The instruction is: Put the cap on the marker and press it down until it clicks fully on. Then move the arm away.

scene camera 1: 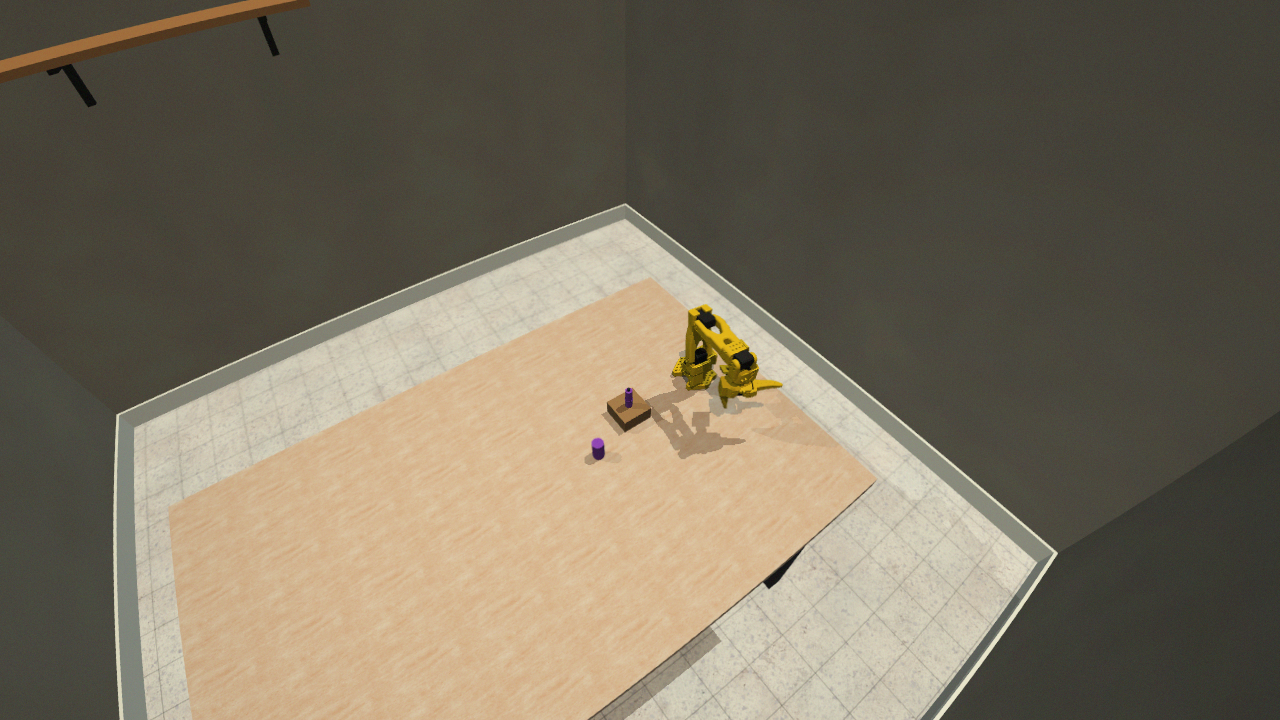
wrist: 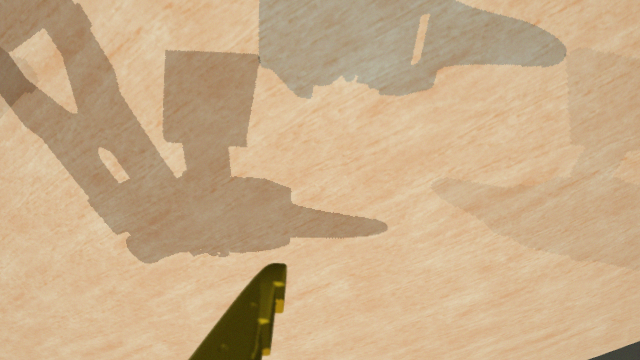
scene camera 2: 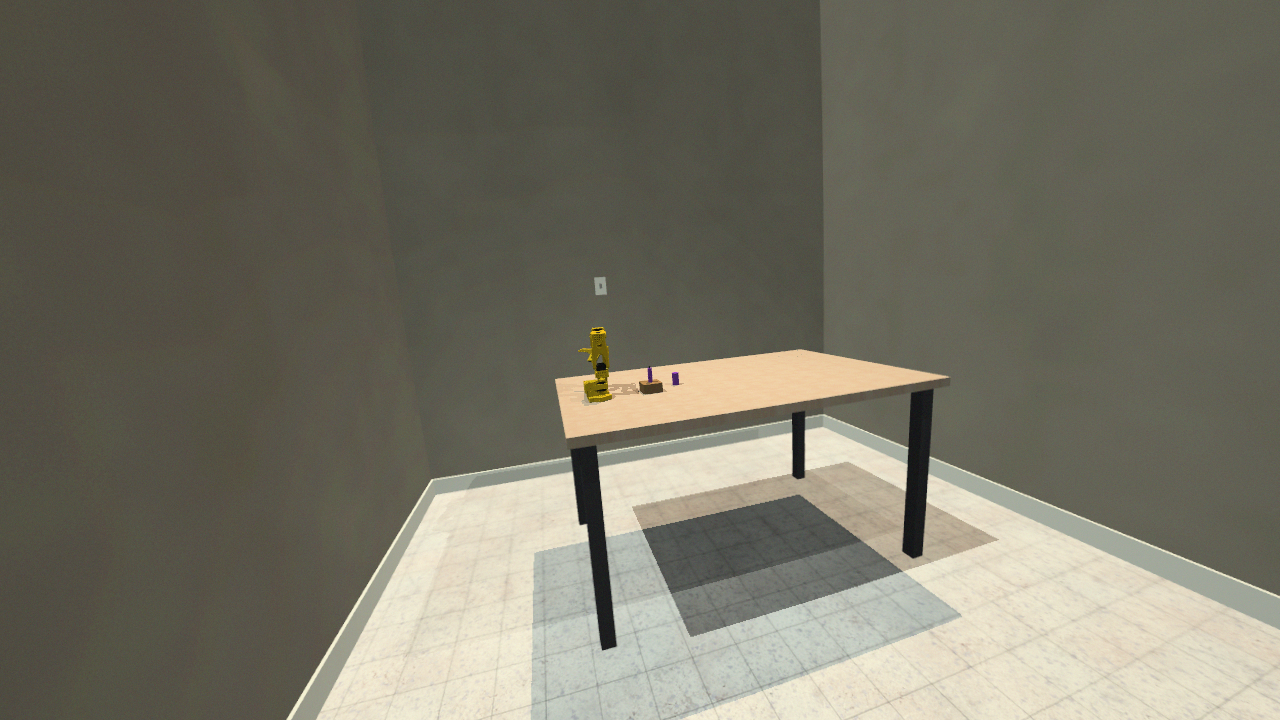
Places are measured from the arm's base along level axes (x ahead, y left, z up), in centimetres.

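Where they show: hand, its tool point: (scene camera 1: 726,406) (wrist: 285,281); arm's base, origin of its link: (scene camera 1: 687,378) (scene camera 2: 604,397).
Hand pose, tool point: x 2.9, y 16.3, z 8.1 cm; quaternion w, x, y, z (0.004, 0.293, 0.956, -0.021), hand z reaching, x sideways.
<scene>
Each offset is from my tool point to the top centre of the thing. Level surfaces: height alone.
A purple marker @[dx +15.9, dy -15.8, dz +2.1 cm] (scene camera 1: 628,398) (scene camera 2: 649,374) stands upright in a brown square block @[dx +15.9, dy -15.8, dz -4.4 cm] (scene camera 1: 617,410) (scene camera 2: 651,387) on the table. The purple cap @[dx +28.0, dy -10.5, dz -3.1 cm] (scene camera 1: 597,449) (scene camera 2: 675,378) stands upright on the table beside the block, on the side away from the arm, apart from the marker. My gripper (scene camera 1: 752,394) is open and empty, held above the table near the arm's base, on the other side of the block from the cap. In the wrist view one notched jaw shows at the bottom, over bare wood; marker, block and cap do not show there.
The yellow arm's base (scene camera 1: 696,368) (scene camera 2: 597,391) stands at one end of the wooden table @[dz -8.1 cm] (scene camera 1: 402,537) (scene camera 2: 760,385). The arm's shadows fall between the gripper and the block. The table's edge lies close behind the gripper, with a grey wall beyond.
</scene>
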